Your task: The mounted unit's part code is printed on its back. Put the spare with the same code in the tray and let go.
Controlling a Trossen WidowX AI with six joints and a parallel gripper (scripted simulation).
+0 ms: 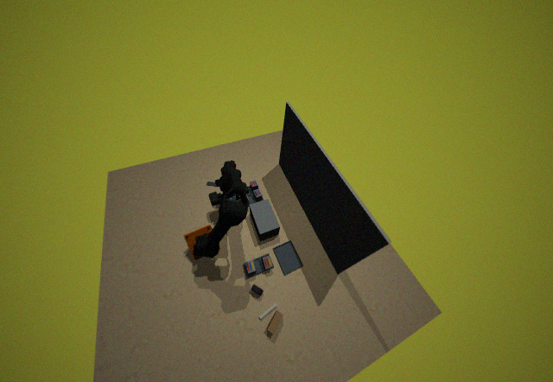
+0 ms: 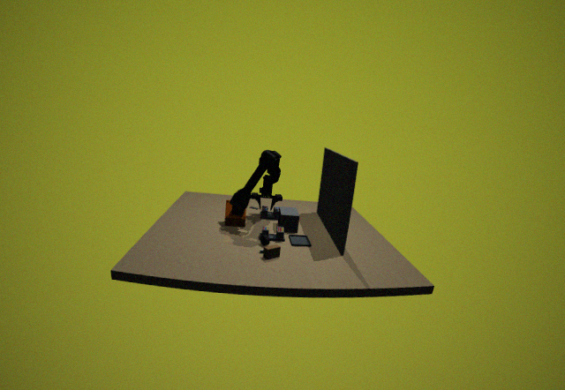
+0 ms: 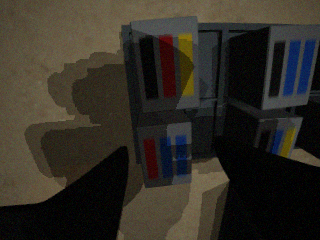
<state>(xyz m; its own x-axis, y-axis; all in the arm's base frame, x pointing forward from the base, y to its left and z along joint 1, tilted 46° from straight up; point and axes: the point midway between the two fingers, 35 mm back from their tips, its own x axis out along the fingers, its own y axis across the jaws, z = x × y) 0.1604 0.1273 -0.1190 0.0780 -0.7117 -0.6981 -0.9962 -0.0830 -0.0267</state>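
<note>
My gripper tip is now 170 mm short of the flat grey tray, 360 mm to the left of it and 40 mm above it. Round my gripper tip: grey mounted unit (130 mm ahead, 150 mm to the right, 10 mm above); then brown card (20 mm ahead, 560 mm to the right, 20 mm below); then tall dark panel (360 mm ahead, 160 mm to the right, 180 mm above).
</note>
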